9 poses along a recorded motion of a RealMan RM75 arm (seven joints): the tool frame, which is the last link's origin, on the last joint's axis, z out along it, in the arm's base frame.
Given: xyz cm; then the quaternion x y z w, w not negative.
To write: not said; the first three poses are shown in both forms.
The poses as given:
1: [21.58 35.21 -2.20 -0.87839 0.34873 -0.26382 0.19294]
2: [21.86 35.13 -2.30 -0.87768 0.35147 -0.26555 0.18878]
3: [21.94 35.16 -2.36 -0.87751 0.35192 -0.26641 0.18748]
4: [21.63 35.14 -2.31 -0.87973 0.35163 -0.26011 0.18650]
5: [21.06 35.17 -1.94 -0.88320 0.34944 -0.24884 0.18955]
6: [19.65 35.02 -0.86 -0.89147 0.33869 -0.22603 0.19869]
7: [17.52 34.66 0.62 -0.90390 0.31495 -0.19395 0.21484]
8: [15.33 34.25 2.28 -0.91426 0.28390 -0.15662 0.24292]
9: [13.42 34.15 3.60 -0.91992 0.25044 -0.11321 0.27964]
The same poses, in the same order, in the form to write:
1:
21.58 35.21 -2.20
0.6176 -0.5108 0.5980
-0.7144 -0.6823 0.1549
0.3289 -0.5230 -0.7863

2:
21.86 35.13 -2.30
0.6119 -0.5167 0.5988
-0.7172 -0.6817 0.1447
0.3334 -0.5180 -0.7877

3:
21.94 35.16 -2.36
0.6104 -0.5177 0.5995
-0.7175 -0.6820 0.1415
0.3356 -0.5165 -0.7878

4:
21.63 35.14 -2.31
0.6174 -0.5217 0.5888
-0.7157 -0.6832 0.1452
0.3265 -0.5111 -0.7951

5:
21.06 35.17 -1.94
0.6319 -0.5229 0.5720
-0.7116 -0.6839 0.1609
0.3071 -0.5087 -0.8043

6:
19.65 35.02 -0.86
0.6684 -0.5140 0.5376
-0.6937 -0.6916 0.2011
0.2684 -0.5074 -0.8189

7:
17.52 34.66 0.62
0.7264 -0.4860 0.4859
-0.6527 -0.7093 0.2662
0.2153 -0.5106 -0.8325

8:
15.33 34.25 2.28
0.7897 -0.4430 0.4243
-0.5952 -0.7208 0.3553
0.1485 -0.5331 -0.8329

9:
13.42 34.15 3.60
0.8489 -0.3975 0.3484
-0.5241 -0.7182 0.4578
0.0682 -0.5712 -0.8180

